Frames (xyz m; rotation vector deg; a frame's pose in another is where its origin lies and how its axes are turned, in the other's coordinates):
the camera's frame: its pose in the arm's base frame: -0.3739 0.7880 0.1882 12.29 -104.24 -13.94
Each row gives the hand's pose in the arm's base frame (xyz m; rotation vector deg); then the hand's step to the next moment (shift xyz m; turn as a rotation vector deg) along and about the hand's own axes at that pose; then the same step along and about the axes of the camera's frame.
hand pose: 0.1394 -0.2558 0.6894 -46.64 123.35 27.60
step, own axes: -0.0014 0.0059 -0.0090 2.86 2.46 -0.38
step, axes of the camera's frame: 0.0088 0.0019 0.0060 -0.92 -0.01 3.68
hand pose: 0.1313 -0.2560 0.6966 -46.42 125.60 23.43
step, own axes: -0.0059 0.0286 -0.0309 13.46 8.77 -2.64
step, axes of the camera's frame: 0.0303 0.0156 0.0254 -3.58 -2.38 15.70
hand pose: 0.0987 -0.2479 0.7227 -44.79 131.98 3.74
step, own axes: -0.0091 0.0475 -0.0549 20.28 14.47 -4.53
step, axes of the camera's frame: 0.0425 0.0404 0.0438 -5.18 -2.65 24.64
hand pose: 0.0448 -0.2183 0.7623 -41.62 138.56 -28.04
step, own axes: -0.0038 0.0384 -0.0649 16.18 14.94 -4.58
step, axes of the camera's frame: 0.0322 0.0524 0.0437 -5.24 0.41 21.87
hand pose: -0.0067 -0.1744 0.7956 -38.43 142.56 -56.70
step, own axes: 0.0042 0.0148 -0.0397 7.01 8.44 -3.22
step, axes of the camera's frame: 0.0140 0.0320 0.0243 -3.01 1.88 10.87
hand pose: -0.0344 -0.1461 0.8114 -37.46 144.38 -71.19
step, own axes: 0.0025 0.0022 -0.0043 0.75 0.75 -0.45
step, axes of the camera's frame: 0.0011 0.0030 0.0044 -0.15 0.24 1.12
